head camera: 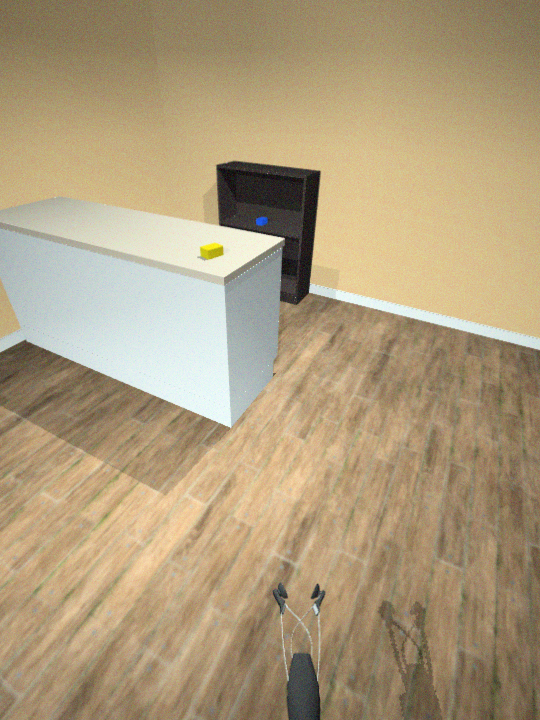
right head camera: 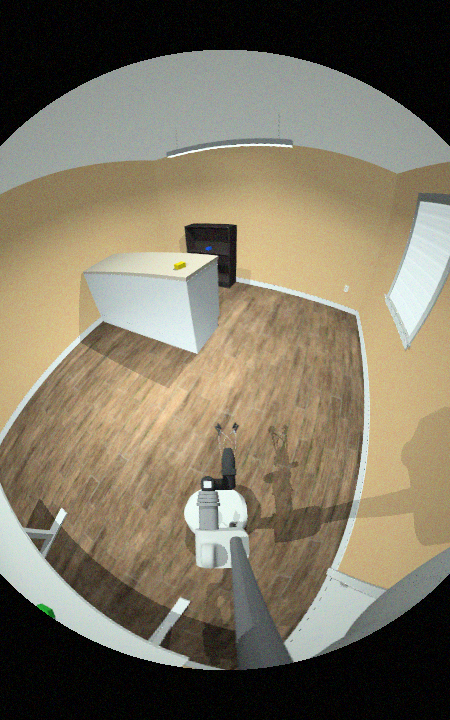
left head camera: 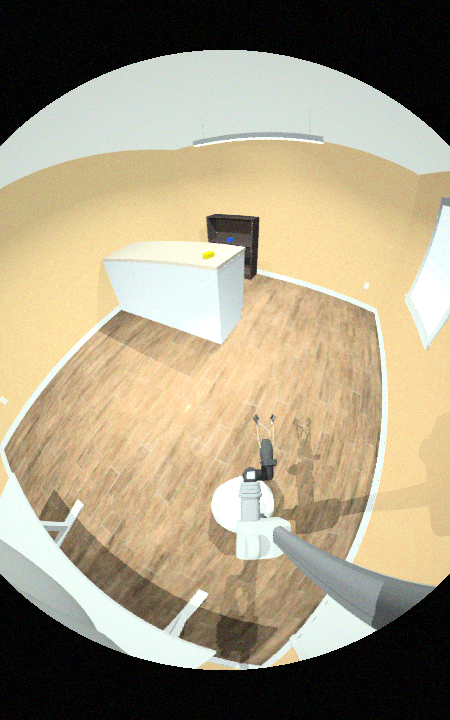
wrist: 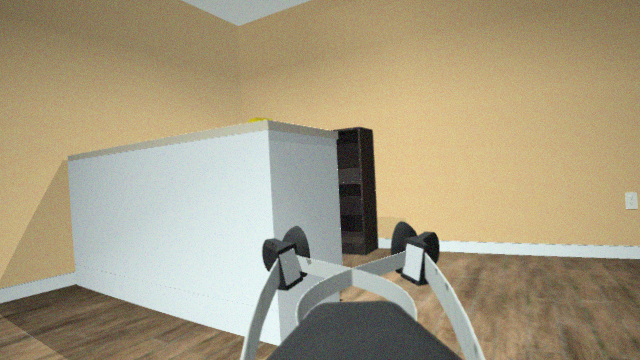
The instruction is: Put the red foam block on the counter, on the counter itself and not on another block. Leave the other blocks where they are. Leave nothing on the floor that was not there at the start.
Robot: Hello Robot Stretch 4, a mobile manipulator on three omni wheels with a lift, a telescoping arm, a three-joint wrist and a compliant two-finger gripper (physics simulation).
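Frame: origin at the robot's base, x right, y down, z ahead, level; millimetres.
Seen in the pictures: gripper, fingertip midpoint: (head camera: pixel 298 583) (right head camera: pixel 226 422) (left head camera: pixel 263 413) (wrist: pixel 349 244).
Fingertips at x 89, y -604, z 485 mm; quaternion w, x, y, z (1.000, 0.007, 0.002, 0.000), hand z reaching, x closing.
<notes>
A point is followed by its place in that frame.
The red foam block does not show in any view. The counter (head camera: pixel 127 232) @(x -781, y -882, z 2125 mm) (left head camera: pixel 159 252) @(x -833, y -882, z 2099 mm) (right head camera: pixel 132 262) @(x -903, y -882, z 2193 mm) (wrist: pixel 170 145) @(x -741, y -838, z 1845 mm) has a pale top and white sides and stands ahead to the left. A yellow block (head camera: pixel 211 250) @(x -271, y -922, z 1774 mm) (left head camera: pixel 208 254) @(x -268, y -917, z 1778 mm) (right head camera: pixel 179 264) @(x -269, y -920, z 1784 mm) (wrist: pixel 258 120) @(x -276, y -915, z 1769 mm) lies on its top near the right end. A blue block (head camera: pixel 261 221) @(x -82, y -618, z 3353 mm) (left head camera: pixel 229 239) @(x -86, y -612, z 3358 mm) (right head camera: pixel 208 247) @(x -74, y -623, z 3380 mm) sits on a shelf of the dark bookcase behind. A green block (right head camera: pixel 46 610) shows at the lower left of the right head view. My gripper (head camera: pixel 299 593) @(x 89, y -604, z 485 mm) (left head camera: pixel 264 418) @(x 89, y -604, z 485 mm) (right head camera: pixel 227 426) @(x 89, y -604, z 485 mm) (wrist: pixel 349 244) @(x 89, y -604, z 485 mm) is open and empty, above the floor and well short of the counter.
The dark bookcase (head camera: pixel 310 232) @(x 333, y -574, z 3236 mm) (left head camera: pixel 254 246) @(x 309, y -541, z 3189 mm) (right head camera: pixel 232 254) @(x 311, y -539, z 3195 mm) (wrist: pixel 368 190) @(x 305, y -502, z 3181 mm) stands against the far wall, partly behind the counter's right end. A white table (left head camera: pixel 47 557) @(x -1008, y -692, z -546 mm) (right head camera: pixel 95 626) is behind me, with feet on the floor. A window (left head camera: pixel 432 286) @(x 1792, y -1152, z 1236 mm) (right head camera: pixel 424 265) @(x 1753, y -1389, z 1158 mm) is on the right wall.
</notes>
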